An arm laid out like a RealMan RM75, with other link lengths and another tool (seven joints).
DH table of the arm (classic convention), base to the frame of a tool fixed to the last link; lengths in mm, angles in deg. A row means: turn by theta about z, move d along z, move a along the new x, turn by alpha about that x. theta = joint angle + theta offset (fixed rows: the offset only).
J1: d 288.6  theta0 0  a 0  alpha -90
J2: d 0  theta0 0  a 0  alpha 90
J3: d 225.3  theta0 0  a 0  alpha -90
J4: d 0  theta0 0  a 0  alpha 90
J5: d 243.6  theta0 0  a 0  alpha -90
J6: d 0  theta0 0  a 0  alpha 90
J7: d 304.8  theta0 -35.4  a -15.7  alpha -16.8
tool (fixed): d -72.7  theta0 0  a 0  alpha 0
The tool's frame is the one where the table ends.
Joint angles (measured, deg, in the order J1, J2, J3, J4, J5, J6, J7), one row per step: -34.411, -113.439, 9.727, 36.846, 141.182, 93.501, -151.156; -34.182, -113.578, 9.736, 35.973, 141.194, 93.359, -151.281; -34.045, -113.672, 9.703, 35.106, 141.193, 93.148, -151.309; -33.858, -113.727, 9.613, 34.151, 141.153, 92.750, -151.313; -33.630, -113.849, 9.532, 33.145, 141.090, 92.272, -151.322; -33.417, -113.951, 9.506, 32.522, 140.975, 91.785, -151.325; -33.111, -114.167, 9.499, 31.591, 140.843, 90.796, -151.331; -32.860, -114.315, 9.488, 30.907, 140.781, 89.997, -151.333; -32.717, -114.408, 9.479, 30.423, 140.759, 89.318, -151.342; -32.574, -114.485, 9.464, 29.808, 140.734, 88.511, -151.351; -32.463, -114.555, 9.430, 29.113, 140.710, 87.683, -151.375; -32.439, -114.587, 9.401, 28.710, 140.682, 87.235, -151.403; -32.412, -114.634, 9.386, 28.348, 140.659, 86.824, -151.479
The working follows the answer.
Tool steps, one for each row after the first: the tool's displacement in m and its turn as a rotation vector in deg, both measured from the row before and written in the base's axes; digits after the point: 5 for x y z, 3 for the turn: 0.00004, -0.00299, -0.00480, -0.564, -0.753, 0.539; 0.00029, -0.00214, -0.00428, -0.428, -0.655, 0.411; -0.00043, -0.00182, -0.00411, -0.265, -0.620, 0.561; -0.00044, -0.00208, -0.00480, -0.276, -0.677, 0.647; -0.00096, -0.00106, -0.00305, -0.031, -0.354, 0.545; -0.00197, -0.00120, -0.00515, 0.013, -0.373, 0.932; -0.00193, -0.00095, -0.00376, 0.030, -0.195, 0.755; -0.00161, -0.00026, -0.00260, 0.071, -0.042, 0.568; -0.00181, -0.00020, -0.00300, 0.077, -0.051, 0.656; -0.00153, -0.00017, -0.00326, 0.051, -0.107, 0.668; -0.00053, 0.00009, -0.00179, 0.029, -0.094, 0.346; -0.00044, -0.00001, -0.00177, -0.002, -0.110, 0.360
Tool pose at each row, in the base's axes (x y z in m, rotation vector in deg; rounded; the steps above come from the unrounded poses): -0.29946, 0.35651, 0.03921, 52.947, 148.405, 67.836; -0.29942, 0.35351, 0.03441, 51.574, 148.427, 67.297; -0.29913, 0.35137, 0.03013, 50.465, 148.371, 66.899; -0.29956, 0.34956, 0.02603, 49.242, 148.388, 66.761; -0.30000, 0.34747, 0.02123, 47.871, 148.417, 66.635; -0.30096, 0.34641, 0.01818, 46.929, 148.534, 66.780; -0.30292, 0.34521, 0.01303, 45.514, 148.885, 67.089; -0.30486, 0.34426, 0.00927, 44.452, 149.241, 67.353; -0.30647, 0.34401, 0.00667, 43.742, 149.571, 67.609; -0.30827, 0.34380, 0.00367, 42.918, 149.947, 67.896; -0.30981, 0.34363, 0.00040, 42.026, 150.294, 68.152; -0.31034, 0.34373, -0.00139, 41.532, 150.440, 68.290; -0.31078, 0.34372, -0.00316, 41.003, 150.593, 68.389

